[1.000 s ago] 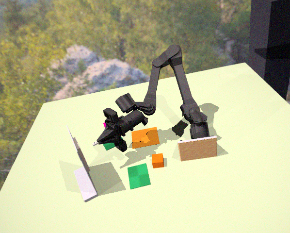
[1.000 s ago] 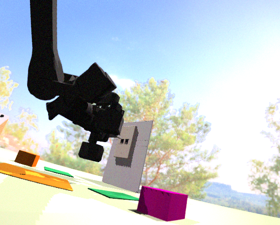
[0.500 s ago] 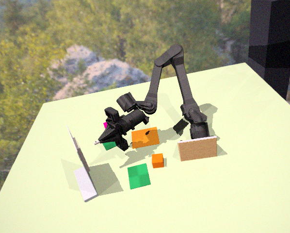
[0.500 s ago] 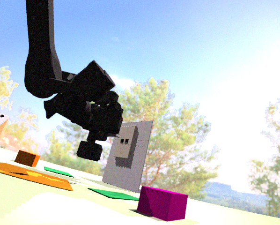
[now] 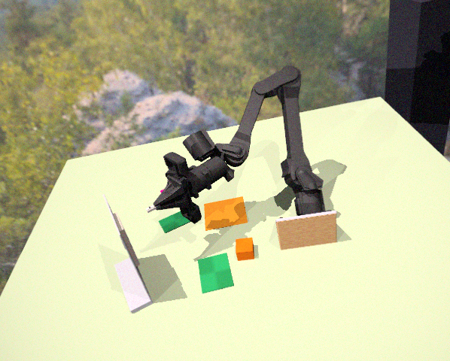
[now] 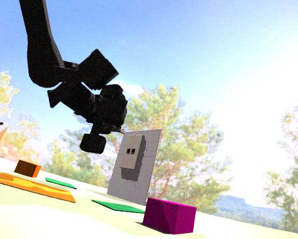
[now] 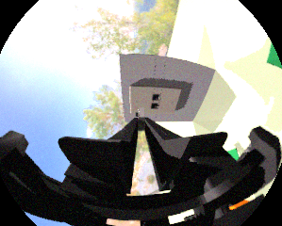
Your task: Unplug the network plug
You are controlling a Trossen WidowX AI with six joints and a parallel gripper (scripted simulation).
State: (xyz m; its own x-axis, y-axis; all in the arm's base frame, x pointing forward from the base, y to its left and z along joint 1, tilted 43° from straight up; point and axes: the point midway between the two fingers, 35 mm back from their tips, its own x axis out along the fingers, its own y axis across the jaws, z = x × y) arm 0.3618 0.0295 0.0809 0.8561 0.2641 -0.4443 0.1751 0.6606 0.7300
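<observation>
Now: gripper tip 19 cm above the orange marked square, 16 cm past it and 14 cm to the left of it. From my gripper tip the other things lie so: orange cube (18 cm behind, 17 cm below, 4 cm to the left); network plug (1 cm ahead); upright panel (9 cm below, 9 cm ahead, 4 cm to the left).
</observation>
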